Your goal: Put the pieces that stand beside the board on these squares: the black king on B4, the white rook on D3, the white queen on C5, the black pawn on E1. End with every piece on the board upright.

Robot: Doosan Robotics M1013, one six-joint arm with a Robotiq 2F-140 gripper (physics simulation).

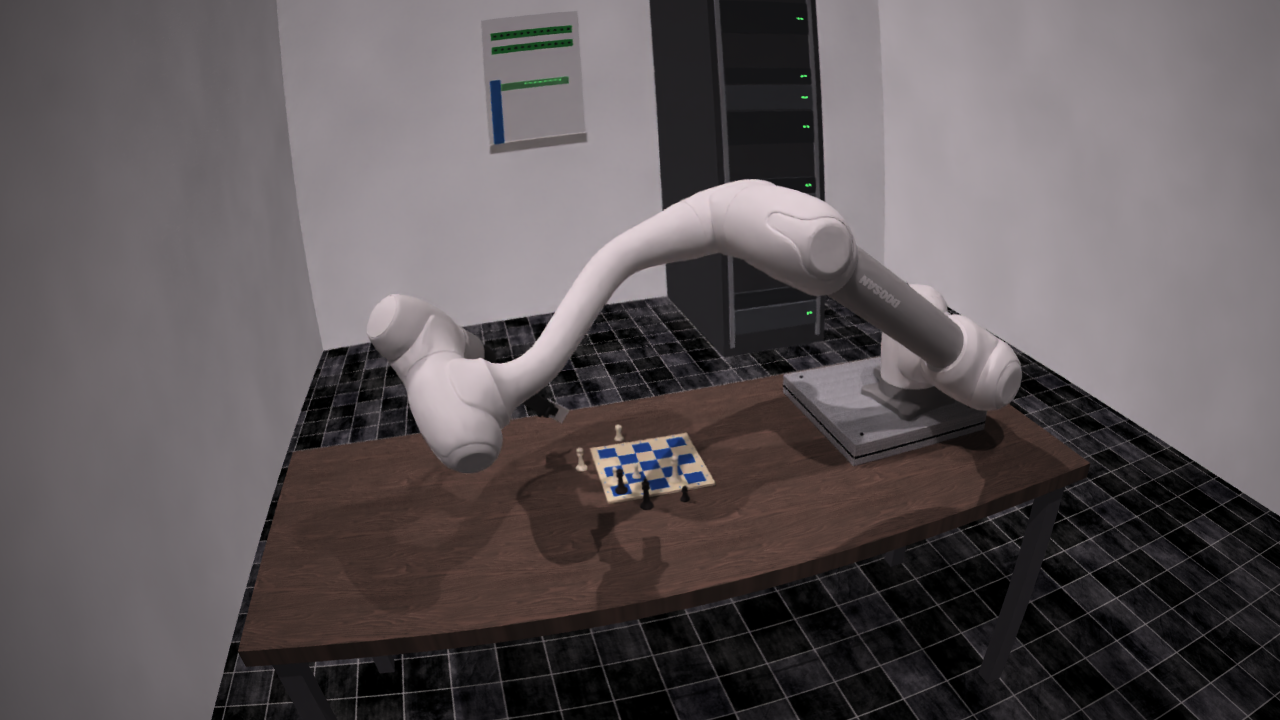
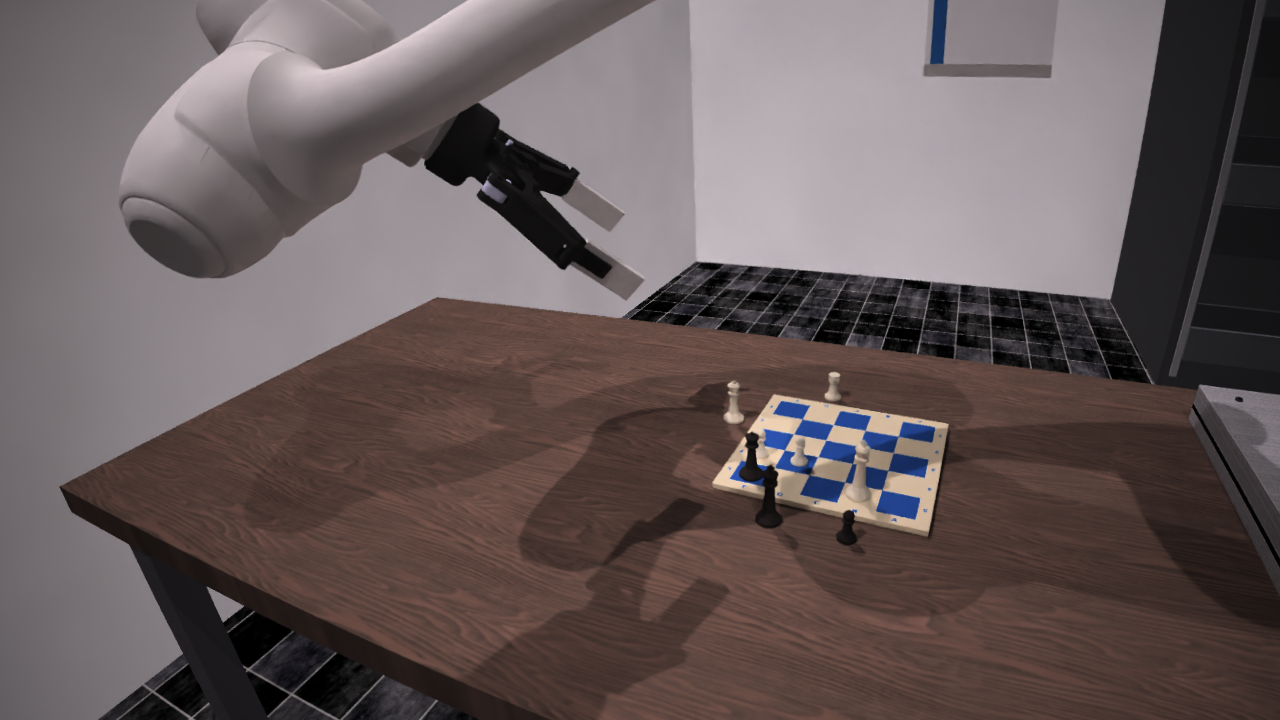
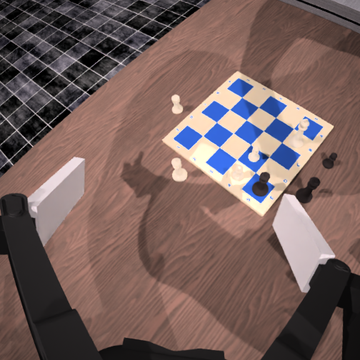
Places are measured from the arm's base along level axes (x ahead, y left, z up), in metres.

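Pixels of known places: gripper, fingertip midpoint: [image 2: 625, 252]; arm's base, link origin: [image 1: 908, 397].
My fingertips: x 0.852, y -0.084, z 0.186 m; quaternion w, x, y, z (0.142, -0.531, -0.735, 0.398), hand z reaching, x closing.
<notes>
For each thing: its top centre in the pictures, then the offset to it from my fingertips.
- black king, top centre: [image 2: 770, 465] [image 1: 645, 479] dx -0.162, dy +0.098, dz -0.172 m
- black pawn, top centre: [image 2: 849, 511] [image 1: 684, 486] dx -0.237, dy +0.112, dz -0.204 m
- white queen, top centre: [image 2: 733, 380] [image 1: 579, 447] dx -0.096, dy -0.096, dz -0.183 m
- white rook, top centre: [image 2: 834, 374] [image 1: 618, 426] dx -0.215, dy -0.176, dz -0.203 m
- tall white piece, top centre: [image 2: 863, 440] [image 1: 674, 453] dx -0.247, dy +0.048, dz -0.166 m
- black piece, top centre: [image 2: 752, 431] [image 1: 619, 468] dx -0.136, dy +0.032, dz -0.177 m
- white pawn, top centre: [image 2: 800, 437] [image 1: 635, 463] dx -0.183, dy -0.002, dz -0.198 m
The black king [image 1: 646, 494] [image 2: 768, 503] [image 3: 307, 191] stands upright beside the board [image 1: 706, 482] [image 2: 938, 465] [image 3: 234, 123], near the black pawn [image 1: 684, 493] [image 2: 846, 527] [image 3: 329, 160], also upright. The white queen [image 1: 580, 461] [image 2: 733, 403] [image 3: 178, 171] and the white rook [image 1: 618, 433] [image 2: 833, 387] [image 3: 176, 105] stand upright on the table off other parts of the board's edge. My gripper [image 1: 562, 412] [image 2: 631, 250] [image 3: 182, 193] is open and empty, tilted, high above the table and away from the pieces.
On the board stand a tall white piece [image 1: 676, 471] [image 2: 860, 474] [image 3: 300, 134], a black piece [image 1: 619, 481] [image 2: 750, 458] [image 3: 260, 185], a white pawn [image 2: 800, 453] [image 3: 254, 154] and another white piece [image 2: 761, 445] [image 3: 238, 172]. The arm's base plate [image 1: 868, 434] is on the table.
</notes>
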